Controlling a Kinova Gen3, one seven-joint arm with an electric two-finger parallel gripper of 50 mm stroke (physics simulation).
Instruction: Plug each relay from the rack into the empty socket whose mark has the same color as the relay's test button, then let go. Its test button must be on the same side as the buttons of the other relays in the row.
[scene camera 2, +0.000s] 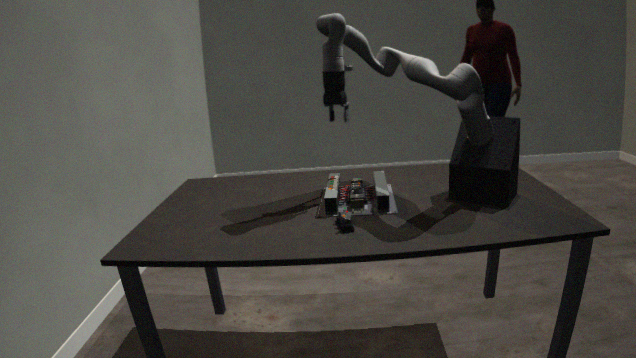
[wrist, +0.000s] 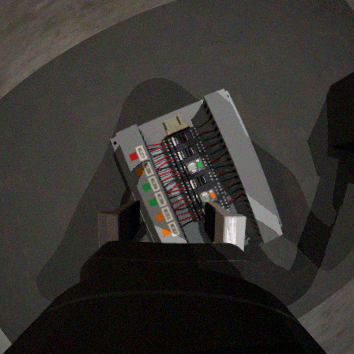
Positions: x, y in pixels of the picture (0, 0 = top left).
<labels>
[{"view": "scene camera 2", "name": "gripper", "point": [339, 121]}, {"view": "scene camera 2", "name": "grey panel plate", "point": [367, 206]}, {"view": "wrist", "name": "gripper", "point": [171, 215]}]
</labels>
